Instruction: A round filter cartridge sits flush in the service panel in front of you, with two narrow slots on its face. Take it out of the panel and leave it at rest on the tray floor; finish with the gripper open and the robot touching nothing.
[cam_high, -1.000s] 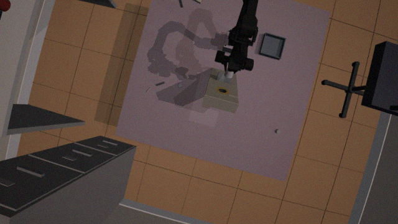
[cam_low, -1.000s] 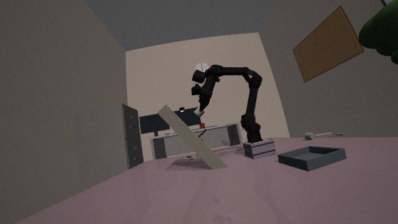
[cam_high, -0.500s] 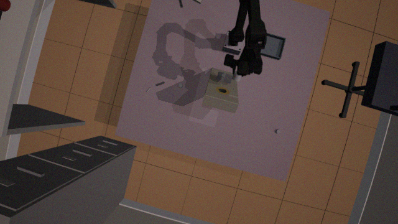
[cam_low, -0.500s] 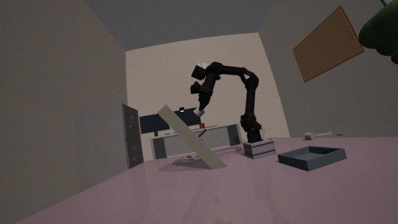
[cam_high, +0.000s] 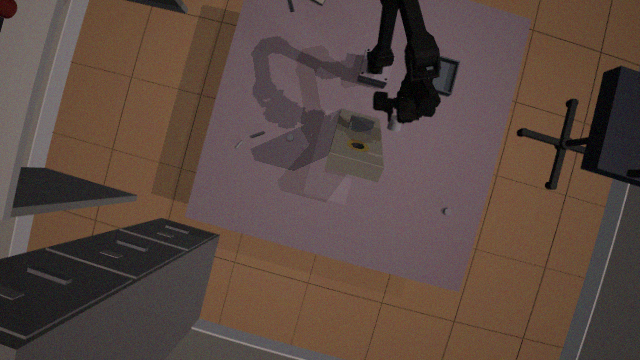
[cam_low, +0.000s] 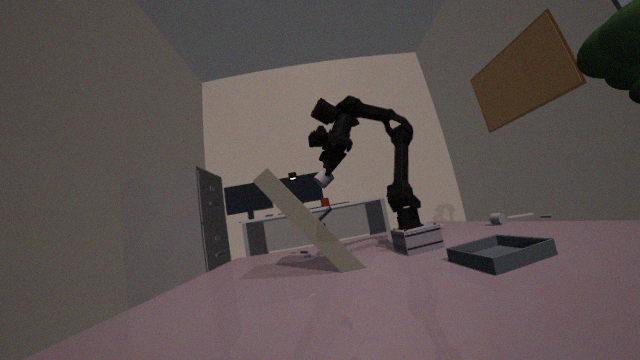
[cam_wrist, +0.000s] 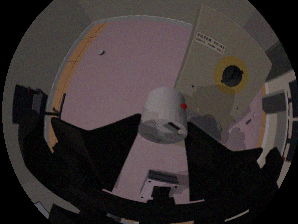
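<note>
My gripper tip is now 30 cm past the grey tray, 23 cm to the right of it and 27 cm above it. From my gripper tip the other things lie so: service panel 6 cm ahead, 11 cm to the right, 10 cm below; round filter cartridge right at my gripper tip.
</note>
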